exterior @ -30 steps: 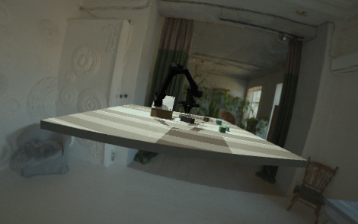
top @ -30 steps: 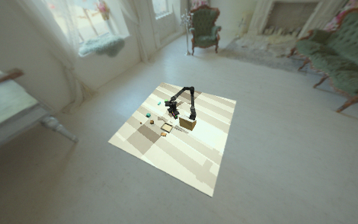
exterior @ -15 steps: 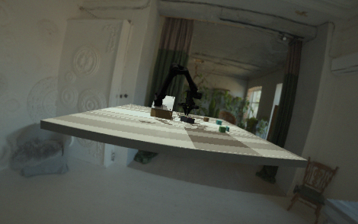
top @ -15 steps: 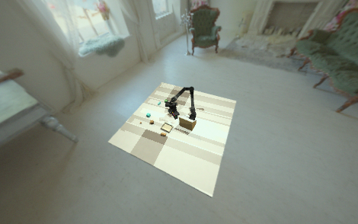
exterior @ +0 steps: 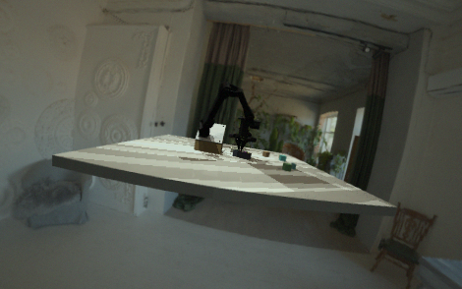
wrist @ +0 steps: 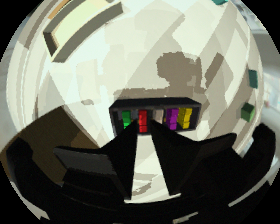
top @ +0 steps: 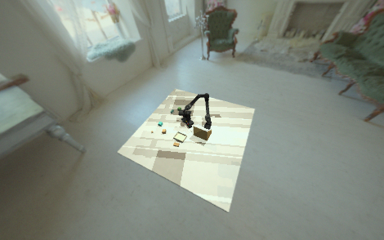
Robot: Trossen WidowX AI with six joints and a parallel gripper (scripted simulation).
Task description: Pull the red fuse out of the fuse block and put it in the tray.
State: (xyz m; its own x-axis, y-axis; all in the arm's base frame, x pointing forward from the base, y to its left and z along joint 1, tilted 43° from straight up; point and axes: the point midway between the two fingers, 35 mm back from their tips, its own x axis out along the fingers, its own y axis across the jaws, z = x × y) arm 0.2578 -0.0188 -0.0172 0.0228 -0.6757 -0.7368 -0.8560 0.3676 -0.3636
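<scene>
Right now the red fuse is 2 cm below my gripper tip. Round my gripper tip: tray (20 cm to the left, 4 cm below).
</scene>
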